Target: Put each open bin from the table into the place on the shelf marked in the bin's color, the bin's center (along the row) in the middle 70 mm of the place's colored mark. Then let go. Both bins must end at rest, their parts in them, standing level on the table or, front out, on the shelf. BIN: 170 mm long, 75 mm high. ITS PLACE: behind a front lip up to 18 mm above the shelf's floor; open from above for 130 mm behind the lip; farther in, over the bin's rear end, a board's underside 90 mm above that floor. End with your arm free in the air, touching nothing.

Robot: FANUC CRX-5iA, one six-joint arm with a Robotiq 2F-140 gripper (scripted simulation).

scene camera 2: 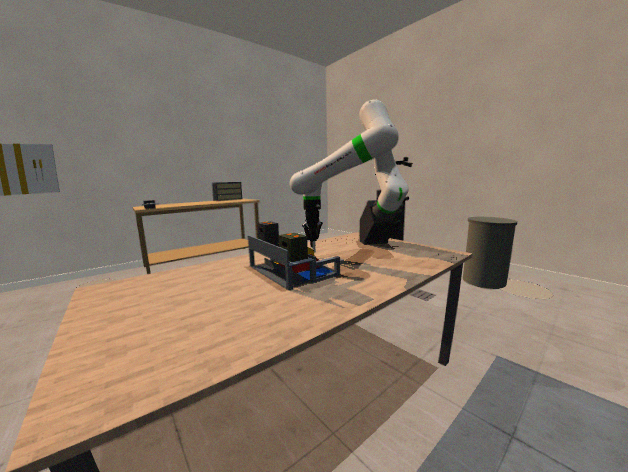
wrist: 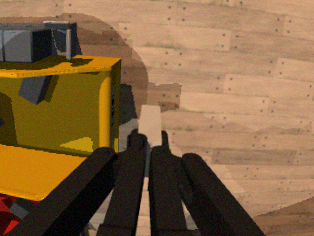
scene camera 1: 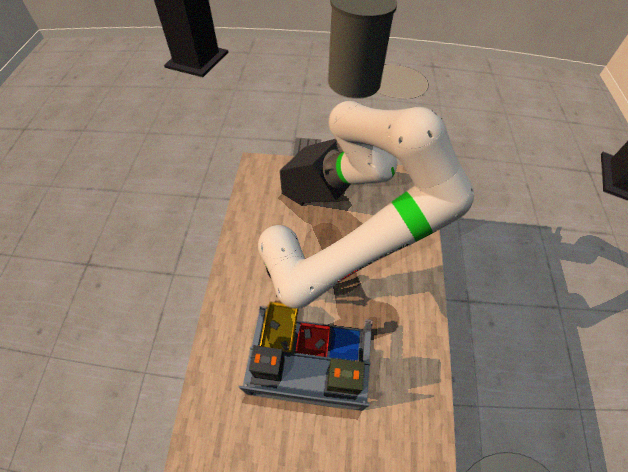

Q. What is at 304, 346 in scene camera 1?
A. A red bin.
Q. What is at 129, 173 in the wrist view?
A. My gripper.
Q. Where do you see a yellow bin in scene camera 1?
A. At 284, 316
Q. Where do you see a yellow bin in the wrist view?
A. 80, 112
